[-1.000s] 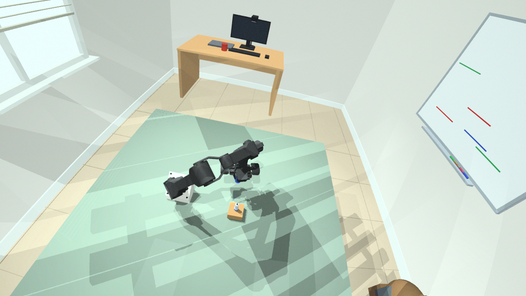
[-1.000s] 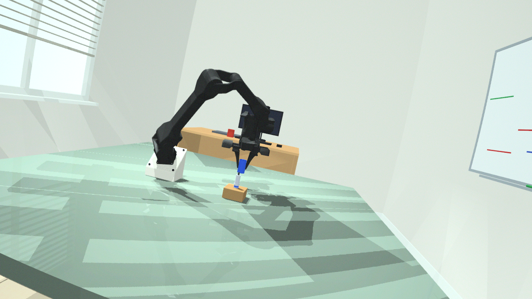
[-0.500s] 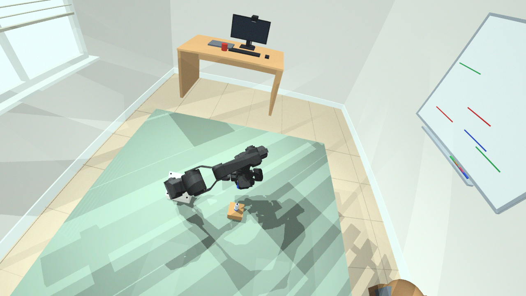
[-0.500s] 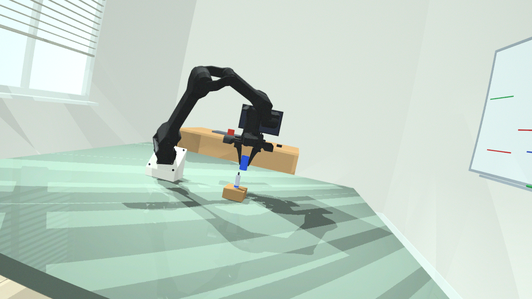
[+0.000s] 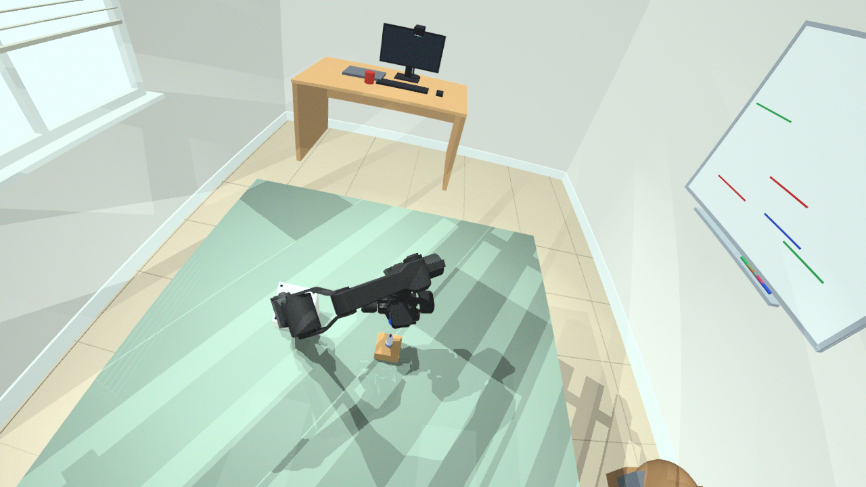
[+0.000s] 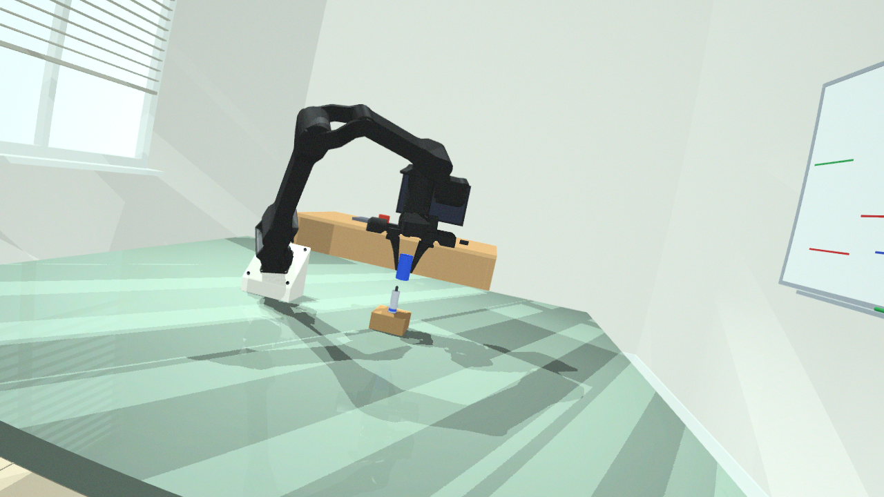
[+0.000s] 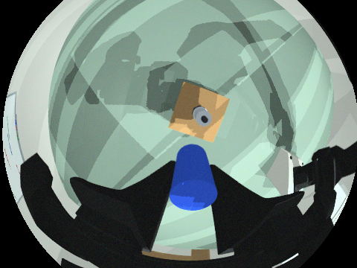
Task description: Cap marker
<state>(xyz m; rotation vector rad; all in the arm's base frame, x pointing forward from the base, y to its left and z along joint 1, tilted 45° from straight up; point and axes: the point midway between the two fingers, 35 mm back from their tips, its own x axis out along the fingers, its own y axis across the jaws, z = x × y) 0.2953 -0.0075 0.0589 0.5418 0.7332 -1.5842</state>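
The tan holder block lies 10 mm behind my gripper tip, 40 mm to the right of it and 100 mm below it. The rest, counted from my gripper tip: blue marker cap: 10 mm above.
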